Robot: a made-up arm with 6 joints.
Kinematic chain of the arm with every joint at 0, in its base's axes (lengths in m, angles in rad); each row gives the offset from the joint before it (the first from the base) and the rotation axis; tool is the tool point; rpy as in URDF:
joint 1: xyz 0 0 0.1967 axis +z
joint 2: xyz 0 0 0 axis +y
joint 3: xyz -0.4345 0 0.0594 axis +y
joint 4: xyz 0.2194 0 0.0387 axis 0.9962 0 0.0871
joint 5: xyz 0 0 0 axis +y
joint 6: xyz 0.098 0 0.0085 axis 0.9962 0 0.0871
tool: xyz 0 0 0 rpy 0 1.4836 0
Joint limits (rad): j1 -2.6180..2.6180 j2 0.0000..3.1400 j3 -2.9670..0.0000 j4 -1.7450..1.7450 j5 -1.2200..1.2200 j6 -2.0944..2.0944
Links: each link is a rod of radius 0.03 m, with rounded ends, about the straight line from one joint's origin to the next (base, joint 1, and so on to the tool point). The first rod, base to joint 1, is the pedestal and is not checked.
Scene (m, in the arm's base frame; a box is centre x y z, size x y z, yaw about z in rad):
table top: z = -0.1
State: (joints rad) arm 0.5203 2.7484 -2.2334 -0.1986 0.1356 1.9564
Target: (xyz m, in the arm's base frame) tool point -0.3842 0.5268 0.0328
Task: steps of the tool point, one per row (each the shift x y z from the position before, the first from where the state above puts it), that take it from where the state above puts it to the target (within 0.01 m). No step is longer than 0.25 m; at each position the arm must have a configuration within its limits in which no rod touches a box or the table.
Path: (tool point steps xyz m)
1: -0.1278 0.1535 -0.0268
2: -0.1643 0.1097 -0.0260
3: -0.1862 0.0576 -0.0253
4: -0.1920 0.0022 -0.0246
5: -0.1814 -0.0515 -0.0235
6: -0.1562 -0.0990 -0.0226

